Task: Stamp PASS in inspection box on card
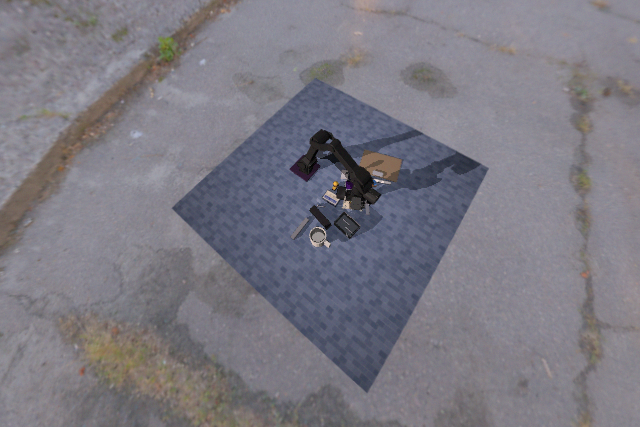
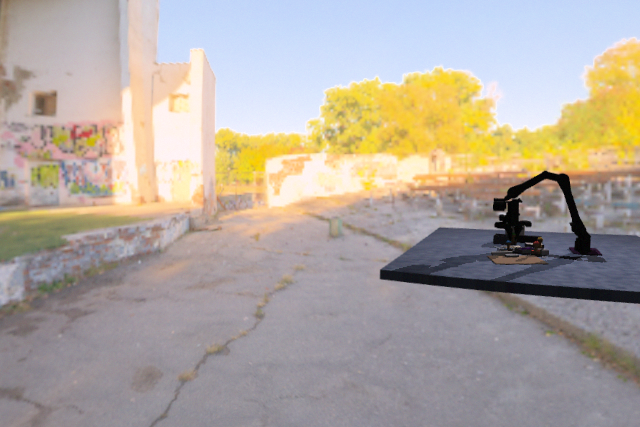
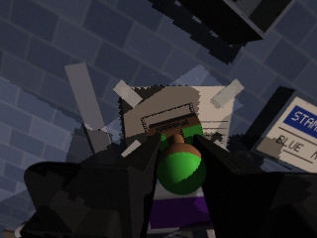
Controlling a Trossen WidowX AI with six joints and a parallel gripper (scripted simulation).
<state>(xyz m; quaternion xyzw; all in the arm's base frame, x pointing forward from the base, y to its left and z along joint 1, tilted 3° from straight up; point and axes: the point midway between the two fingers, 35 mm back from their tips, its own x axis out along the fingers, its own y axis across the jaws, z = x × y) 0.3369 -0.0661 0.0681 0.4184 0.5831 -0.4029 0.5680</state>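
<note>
The cream card is 40 mm below my gripper tip. From my gripper tip the other things lie so: grey strip: 60 mm ahead, 50 mm to the left, 40 mm below; dark tray: 30 mm ahead, 130 mm to the right, 20 mm below; ink pad: 50 mm behind, 90 mm to the left, 30 mm below.
</note>
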